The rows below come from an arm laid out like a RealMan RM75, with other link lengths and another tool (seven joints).
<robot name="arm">
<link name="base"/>
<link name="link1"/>
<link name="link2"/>
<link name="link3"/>
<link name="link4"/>
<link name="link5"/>
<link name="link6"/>
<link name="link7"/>
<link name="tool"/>
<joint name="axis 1" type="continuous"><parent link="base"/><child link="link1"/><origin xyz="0.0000 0.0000 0.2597" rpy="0.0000 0.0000 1.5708"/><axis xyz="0 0 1"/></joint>
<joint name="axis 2" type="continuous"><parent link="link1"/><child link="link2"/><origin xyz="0.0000 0.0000 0.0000" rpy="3.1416 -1.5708 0.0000"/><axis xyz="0 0 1"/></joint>
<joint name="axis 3" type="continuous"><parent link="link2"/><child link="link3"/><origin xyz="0.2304 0.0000 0.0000" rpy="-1.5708 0.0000 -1.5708"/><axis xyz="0 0 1"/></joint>
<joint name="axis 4" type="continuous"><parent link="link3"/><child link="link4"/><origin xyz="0.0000 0.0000 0.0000" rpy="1.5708 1.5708 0.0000"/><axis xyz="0 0 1"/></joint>
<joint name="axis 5" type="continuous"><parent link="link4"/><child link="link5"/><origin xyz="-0.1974 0.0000 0.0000" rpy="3.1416 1.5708 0.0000"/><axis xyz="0 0 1"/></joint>
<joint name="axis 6" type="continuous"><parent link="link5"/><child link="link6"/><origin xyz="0.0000 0.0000 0.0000" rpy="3.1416 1.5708 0.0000"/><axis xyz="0 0 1"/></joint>
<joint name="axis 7" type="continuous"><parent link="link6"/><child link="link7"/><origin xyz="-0.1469 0.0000 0.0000" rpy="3.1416 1.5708 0.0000"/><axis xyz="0 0 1"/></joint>
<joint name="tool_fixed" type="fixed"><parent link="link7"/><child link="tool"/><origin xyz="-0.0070 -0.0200 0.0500" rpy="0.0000 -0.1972 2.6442"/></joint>
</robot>
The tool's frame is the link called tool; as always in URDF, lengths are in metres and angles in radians. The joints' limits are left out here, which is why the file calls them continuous.
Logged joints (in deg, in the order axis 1, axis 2, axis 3, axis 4, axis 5, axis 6, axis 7), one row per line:
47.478 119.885 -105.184 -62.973 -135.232 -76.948 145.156
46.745 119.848 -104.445 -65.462 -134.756 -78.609 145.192
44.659 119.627 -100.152 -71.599 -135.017 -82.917 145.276
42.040 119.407 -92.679 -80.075 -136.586 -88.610 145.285
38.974 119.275 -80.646 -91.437 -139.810 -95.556 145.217
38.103 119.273 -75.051 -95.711 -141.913 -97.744 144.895
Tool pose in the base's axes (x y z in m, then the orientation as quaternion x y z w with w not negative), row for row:
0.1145 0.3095 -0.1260 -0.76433 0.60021 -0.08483 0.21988
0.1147 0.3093 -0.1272 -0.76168 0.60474 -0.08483 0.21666
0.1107 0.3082 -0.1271 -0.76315 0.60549 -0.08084 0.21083
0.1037 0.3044 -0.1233 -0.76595 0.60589 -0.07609 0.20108
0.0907 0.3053 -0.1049 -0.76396 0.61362 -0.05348 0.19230
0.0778 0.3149 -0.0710 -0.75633 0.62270 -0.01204 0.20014
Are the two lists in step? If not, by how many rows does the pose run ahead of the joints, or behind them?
The pose runs 2 rows behind the joints: the pose in row i belongs to the joints in row i - 2.
